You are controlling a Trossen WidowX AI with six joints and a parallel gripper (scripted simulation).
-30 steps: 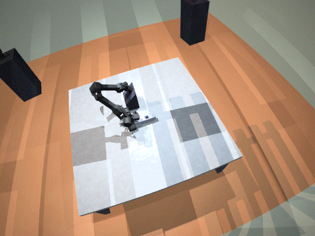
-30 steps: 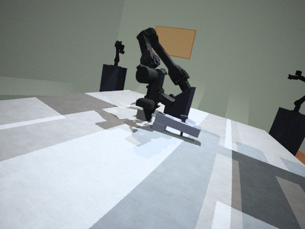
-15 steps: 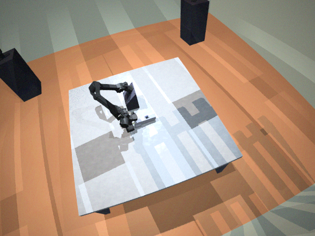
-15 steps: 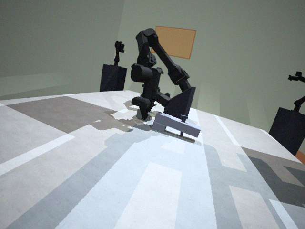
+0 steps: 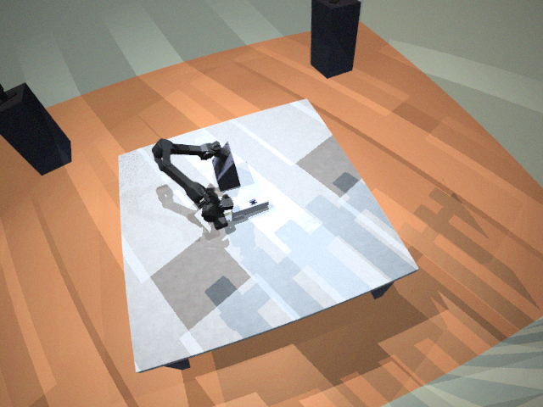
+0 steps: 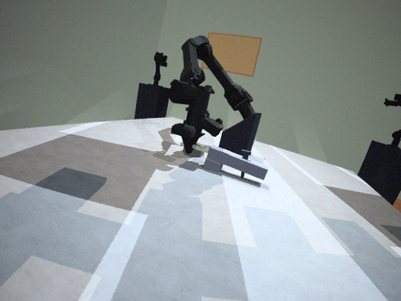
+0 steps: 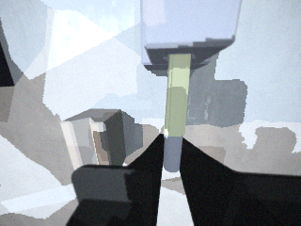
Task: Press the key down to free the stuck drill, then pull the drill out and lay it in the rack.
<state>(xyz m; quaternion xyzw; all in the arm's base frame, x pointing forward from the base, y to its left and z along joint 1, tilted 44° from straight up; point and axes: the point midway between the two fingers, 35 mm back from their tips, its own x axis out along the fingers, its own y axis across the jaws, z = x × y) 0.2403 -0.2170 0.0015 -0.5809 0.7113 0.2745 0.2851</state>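
Right now my gripper tip is 50 mm to the right of the drill, 30 mm below it and 10 mm short of it. The rest, counted from my gripper tip: dark key: 180 mm to the left, 30 mm above, 20 mm ahead; rack: 80 mm behind.
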